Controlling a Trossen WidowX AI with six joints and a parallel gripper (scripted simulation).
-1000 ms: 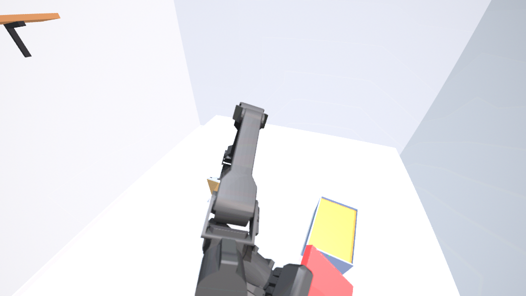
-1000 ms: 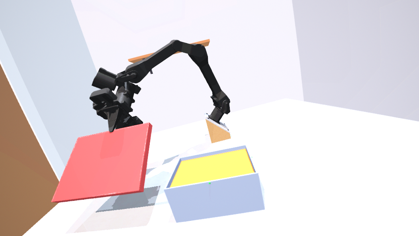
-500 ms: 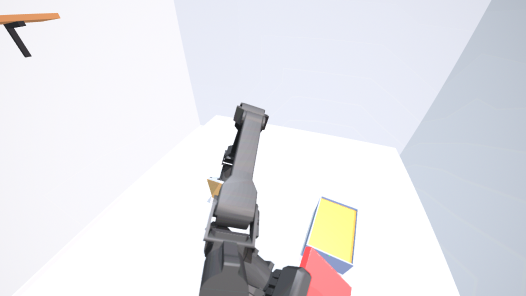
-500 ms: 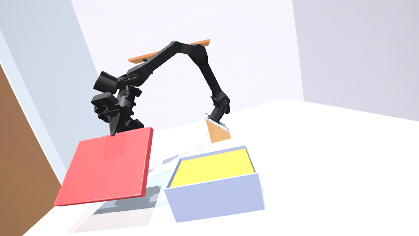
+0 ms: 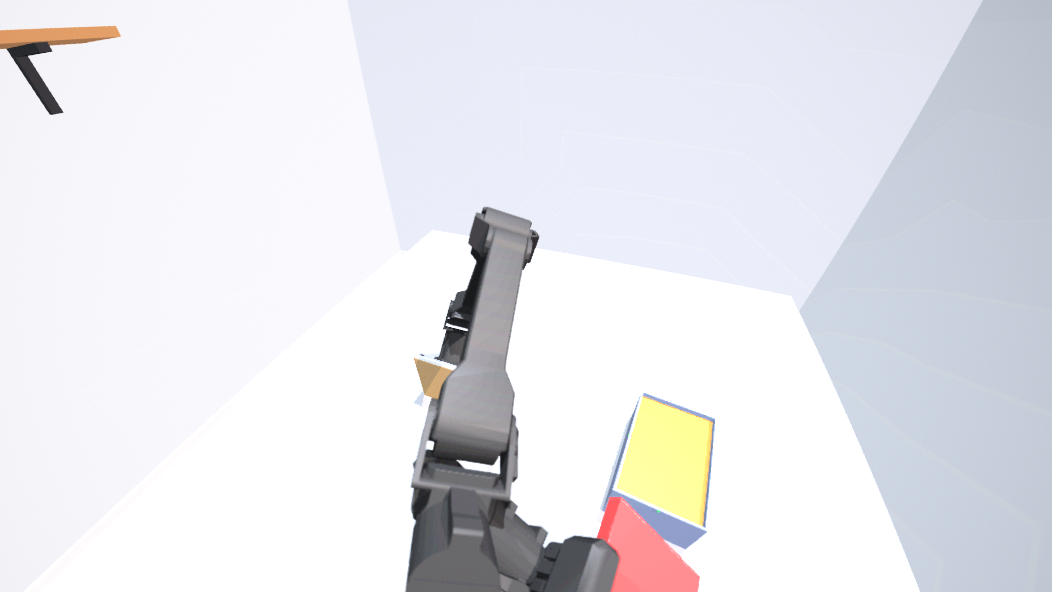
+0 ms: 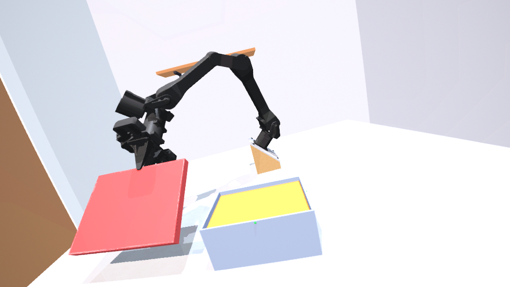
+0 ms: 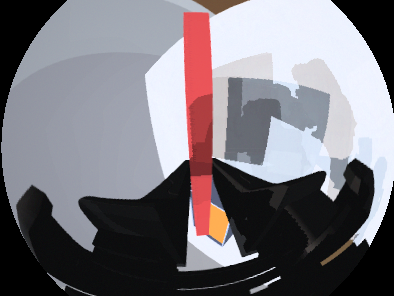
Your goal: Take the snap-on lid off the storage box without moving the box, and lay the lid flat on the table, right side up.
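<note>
Now: gripper tip 70 mm short of the red lid, 50 mm above it and 10 mm to the left of it. The rest, counted from my gripper tip: pale blue storage box: 270 mm to the left, 140 mm below, 100 mm ahead.
</note>
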